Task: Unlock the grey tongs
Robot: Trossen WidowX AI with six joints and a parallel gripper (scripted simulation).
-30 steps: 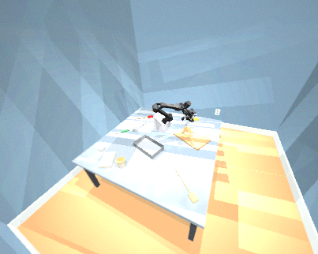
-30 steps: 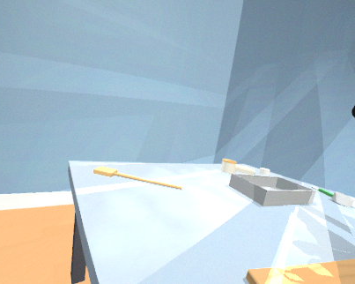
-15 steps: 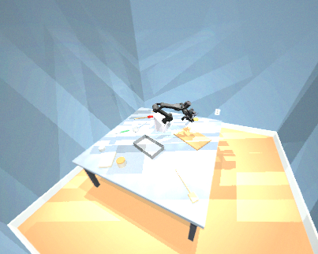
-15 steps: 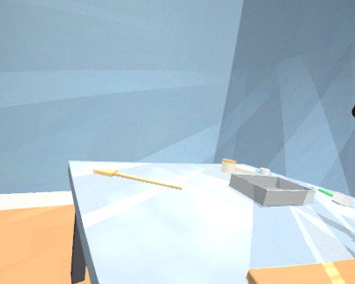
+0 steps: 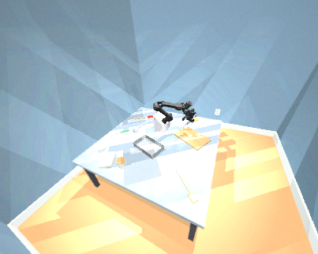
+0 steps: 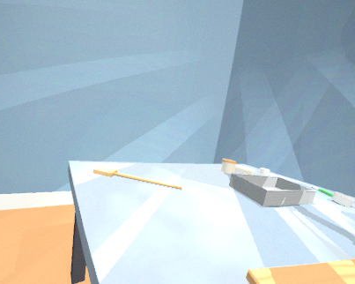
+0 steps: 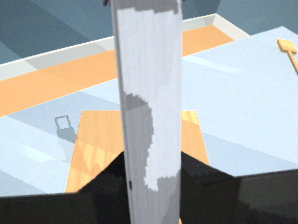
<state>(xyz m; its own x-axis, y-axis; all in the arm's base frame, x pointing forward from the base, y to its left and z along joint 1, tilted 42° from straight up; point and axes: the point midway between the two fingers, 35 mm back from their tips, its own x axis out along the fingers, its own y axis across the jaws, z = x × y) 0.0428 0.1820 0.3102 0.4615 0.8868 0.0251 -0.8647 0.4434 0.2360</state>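
Right now my gripper tip is 20 cm above the wooden board. Round my gripper tip: grey roasting tin 42 cm to the right, 31 cm ahead, 18 cm below; then flat pale board 73 cm to the right, 60 cm ahead, 19 cm below; then round tub 60 cm ahead, 56 cm to the right, 17 cm below.
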